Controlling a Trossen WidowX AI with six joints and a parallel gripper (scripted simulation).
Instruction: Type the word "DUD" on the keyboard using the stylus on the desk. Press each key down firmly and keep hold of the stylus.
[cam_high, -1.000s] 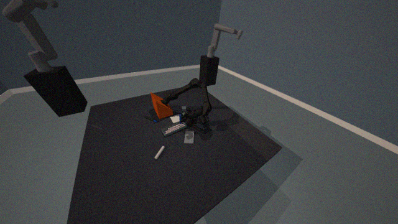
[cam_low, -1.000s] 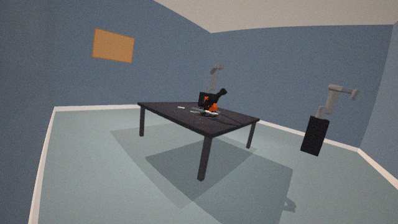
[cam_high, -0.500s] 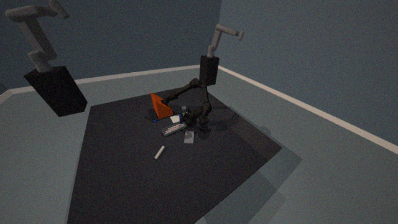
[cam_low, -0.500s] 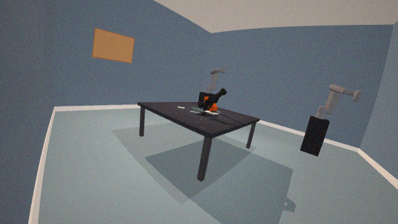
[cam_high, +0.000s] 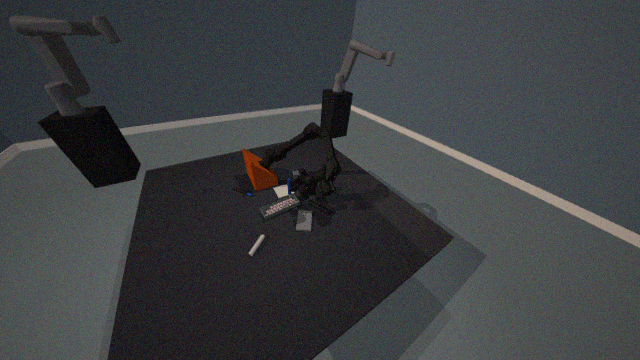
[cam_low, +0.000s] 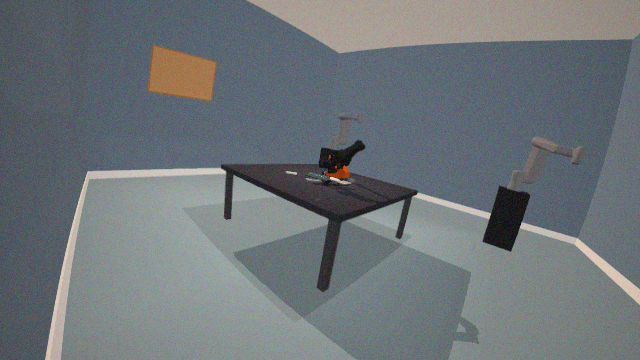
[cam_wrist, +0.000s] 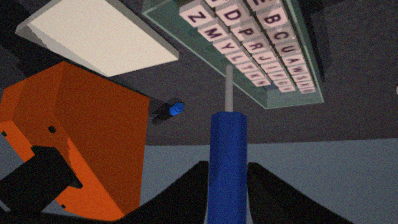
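Right now the u key is 9 cm below my gripper tip, 5 cm to the right of it and 3 cm ahead of it. Also, from my gripper tip: white stylus tip: 5 cm below; d key: 9 cm below; blue stylus: 1 cm below.
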